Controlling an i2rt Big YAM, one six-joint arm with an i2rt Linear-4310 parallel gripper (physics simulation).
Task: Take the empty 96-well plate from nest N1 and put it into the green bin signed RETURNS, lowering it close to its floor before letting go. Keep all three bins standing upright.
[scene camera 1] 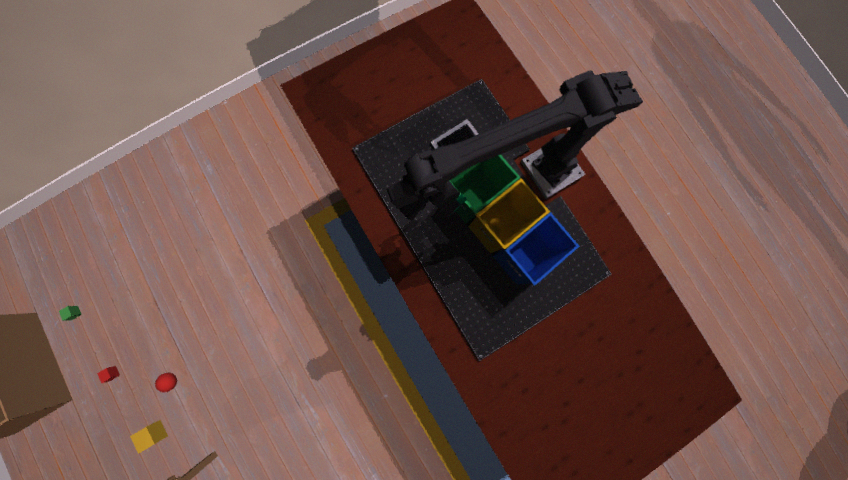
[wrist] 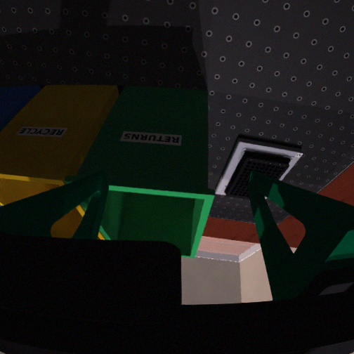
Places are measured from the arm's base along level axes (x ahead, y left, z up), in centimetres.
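Pixels of known places: gripper, fingertip midpoint: (scene camera 1: 444, 193); arm's base, link origin: (scene camera 1: 551, 168).
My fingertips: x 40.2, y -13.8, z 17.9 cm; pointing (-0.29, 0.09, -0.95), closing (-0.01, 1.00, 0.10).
For each thing: its middle in the pictures, then the offset to it from my fingertips. Level surfaces: height alone.
- dark 96-well plate, body centre: (scene camera 1: 459, 142) dx -20.4, dy -13.8, dz -17.2 cm
- pale-framed nest, body centre: (scene camera 1: 458, 144) dx -20.4, dy -13.8, dz -18.4 cm
- green bin, body centre: (scene camera 1: 478, 188) dx -12.2, dy +3.7, dz -10.1 cm
- yellow RECYCLE bin, body centre: (scene camera 1: 504, 219) dx -12.0, dy +16.9, dz -10.1 cm
- blue bin, body centre: (scene camera 1: 531, 251) dx -11.9, dy +30.1, dz -10.1 cm
- dark perforated board, surface height: dz -19.1 cm
- red-brown table, surface height: dz -20.4 cm
The dark 96-well plate (scene camera 1: 457, 135) (wrist: 247, 176) sits in a pale-framed nest (scene camera 1: 448, 132) (wrist: 229, 171) on the perforated board; no nest label is readable. The green bin (scene camera 1: 492, 178) (wrist: 165, 112) stands upright beside it, its RETURNS sign readable in the wrist view. The yellow RECYCLE bin (scene camera 1: 515, 214) (wrist: 75, 107) and the blue bin (scene camera 1: 544, 248) (wrist: 15, 102) stand upright in a row next to it. My gripper (wrist: 177, 178) is open and empty, above the board near the green and yellow bins. In the wrist view its right fingertip overlaps the plate; the arm partly hides the nest area in the scene view.
The dark perforated board (scene camera 1: 476, 333) (wrist: 280, 60) lies on the red-brown table (scene camera 1: 618, 368). The arm's base (scene camera 1: 550, 187) stands close behind the bins. A blue-grey strip with a yellow edge (scene camera 1: 368, 321) runs along the table's side. Small blocks and a red ball (scene camera 1: 166, 381) lie on the floor.
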